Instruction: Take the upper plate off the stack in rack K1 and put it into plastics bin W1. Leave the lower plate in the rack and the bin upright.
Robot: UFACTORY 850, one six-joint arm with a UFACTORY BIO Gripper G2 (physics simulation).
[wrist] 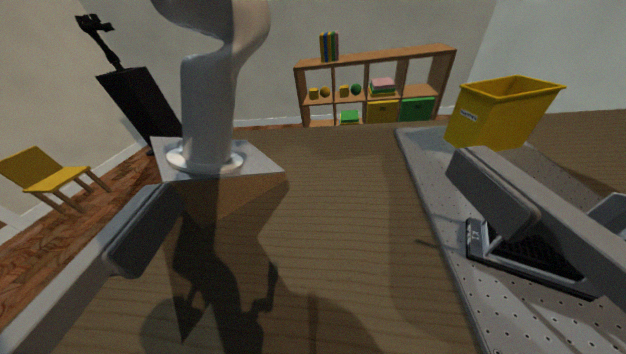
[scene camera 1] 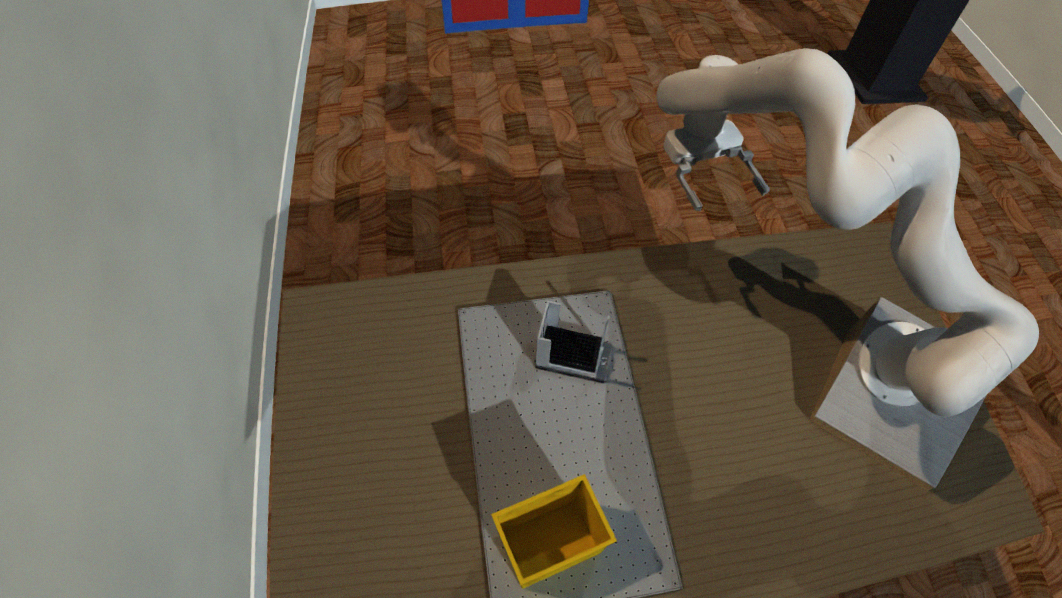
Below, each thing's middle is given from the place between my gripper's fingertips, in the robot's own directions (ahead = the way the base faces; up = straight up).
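You'd find my gripper far short of the black plate (scene camera 1: 572,349), a good way to the right of it and far above it. There's also a yellow plastics bin (scene camera 1: 550,532), and that one is far ahead of my gripper, far to the left of it and a good way below it.
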